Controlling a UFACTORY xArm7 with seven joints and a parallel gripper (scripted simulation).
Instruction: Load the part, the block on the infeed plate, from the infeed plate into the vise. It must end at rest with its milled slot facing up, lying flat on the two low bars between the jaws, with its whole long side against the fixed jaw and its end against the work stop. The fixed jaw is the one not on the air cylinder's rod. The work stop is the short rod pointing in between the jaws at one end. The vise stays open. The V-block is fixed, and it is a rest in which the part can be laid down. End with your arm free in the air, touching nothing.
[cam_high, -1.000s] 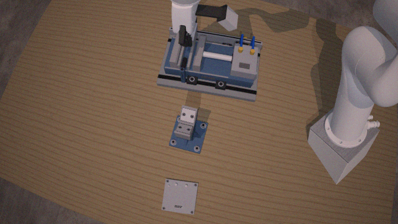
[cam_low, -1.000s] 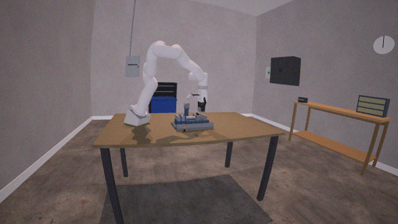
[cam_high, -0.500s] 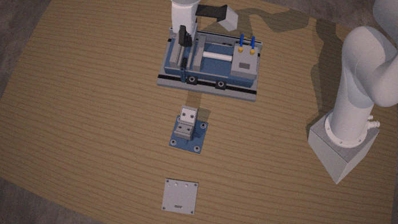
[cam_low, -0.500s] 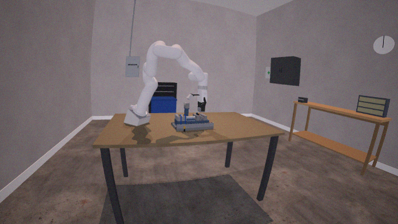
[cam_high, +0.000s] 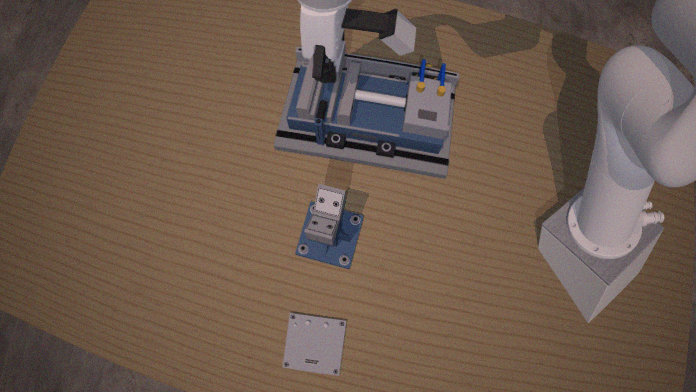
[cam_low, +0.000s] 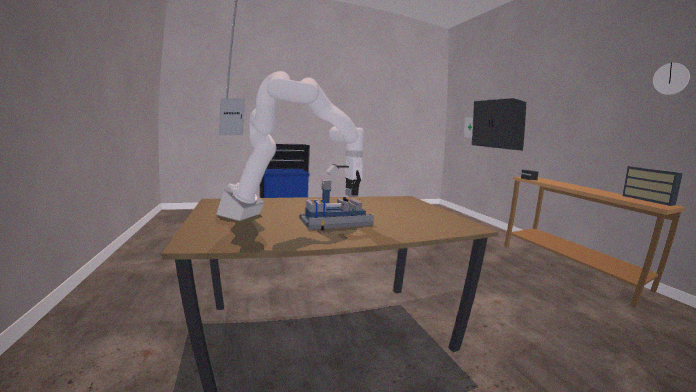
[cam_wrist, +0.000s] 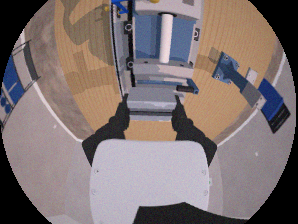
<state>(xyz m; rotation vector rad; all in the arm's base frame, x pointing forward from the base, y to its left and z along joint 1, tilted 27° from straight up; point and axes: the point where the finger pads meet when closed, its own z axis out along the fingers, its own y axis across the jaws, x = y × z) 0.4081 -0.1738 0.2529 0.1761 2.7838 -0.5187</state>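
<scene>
The fixed jaw is 30 mm ahead of my hand, 10 mm to the left of it and 70 mm below it. Round my hand: part (right at my hand); work stop (10 mm ahead, 70 mm to the left, 60 mm below); moving jaw (30 mm behind, 30 mm to the left, 70 mm below).
</scene>
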